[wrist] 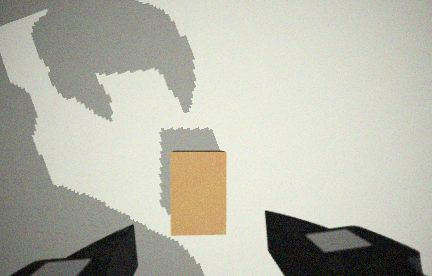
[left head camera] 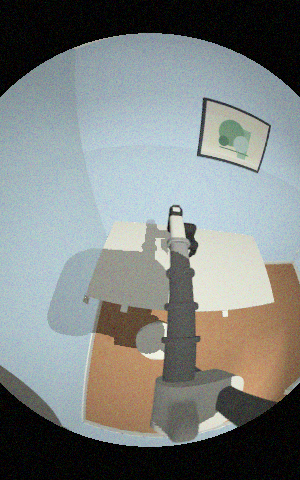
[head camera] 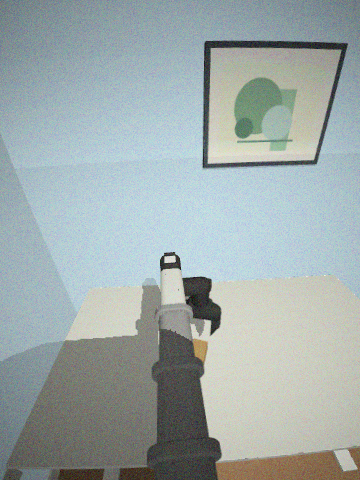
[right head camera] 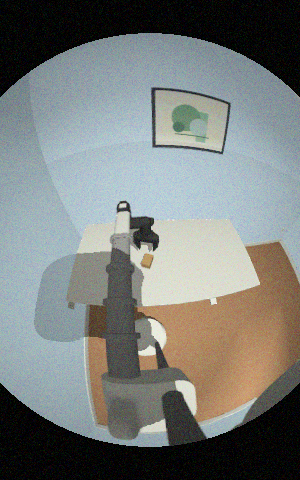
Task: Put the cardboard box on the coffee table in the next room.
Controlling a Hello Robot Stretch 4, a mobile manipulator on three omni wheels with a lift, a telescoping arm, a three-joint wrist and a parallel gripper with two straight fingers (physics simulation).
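Seen in the pictures: gripper, fingertip midpoint: (wrist: 201, 237) (head camera: 199, 331) (right head camera: 146, 248); robot's base at its link origin: (left head camera: 155, 339) (right head camera: 146, 335).
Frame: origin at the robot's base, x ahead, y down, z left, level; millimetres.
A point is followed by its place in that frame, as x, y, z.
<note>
The cardboard box (head camera: 201, 349) {553, -742, -99} (right head camera: 147, 261) {531, -742, -89} (wrist: 198, 193) {553, -742, -87} is a small orange-tan block on a white table (head camera: 285, 380) {423, -692, -399} (left head camera: 230, 275) {485, -692, -534} (right head camera: 205, 265) {467, -692, -518} (wrist: 330, 110) {578, -692, -284}. In the wrist view it stands straight, its long sides running up and down the picture, between the lines of the two fingers. In the head view the arm hides part of it. My gripper (right head camera: 146, 248) {549, -870, -87} (wrist: 201, 237) {549, -870, -87} is open above the table, a finger to each side of the box in the wrist view, with gaps on both sides and nothing held. The coffee table does not show.
A blue wall with a framed green picture (head camera: 260, 105) {1026, -1593, -412} (left head camera: 234, 135) {1025, -1574, -430} (right head camera: 191, 121) {1025, -1560, -443} rises behind the table, and another wall stands at the left. The telescoping arm (head camera: 182, 410) {205, -1208, -2} (left head camera: 180, 320) {128, -1211, 6} (right head camera: 121, 320) {117, -1211, -9} reaches over the table. A round white object (right head camera: 157, 337) {-16, -187, -115} is below the arm on the wooden floor.
</note>
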